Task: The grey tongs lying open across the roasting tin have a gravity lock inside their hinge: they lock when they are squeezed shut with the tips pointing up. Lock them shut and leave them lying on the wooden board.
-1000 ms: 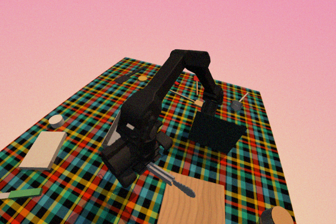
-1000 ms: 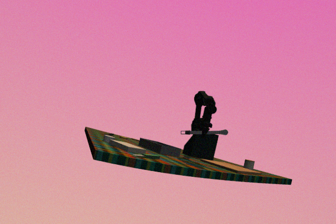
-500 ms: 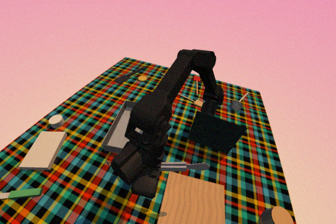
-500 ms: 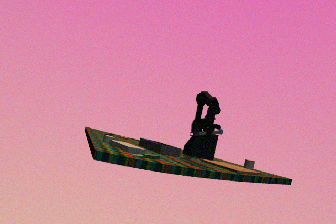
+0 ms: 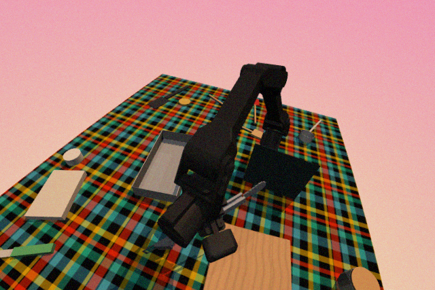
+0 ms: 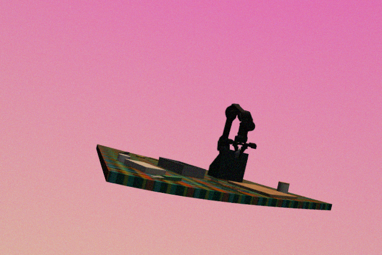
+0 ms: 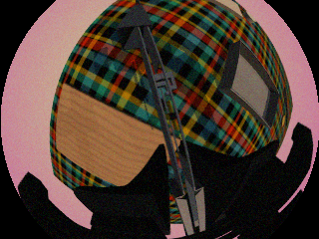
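Now: gripper tip 17 cm past the wooden board, 16 cm above it and 7 cm to the right of it. The rest, counted from my gripper tip: pale block: 53 cm ahead, 15 cm below, 9 cm to the left; then green-handled tool: 47 cm ahead, 27 cm to the left, 16 cm below; then grey roasting tin: 26 cm ahead, 21 cm to the right, 13 cm below.
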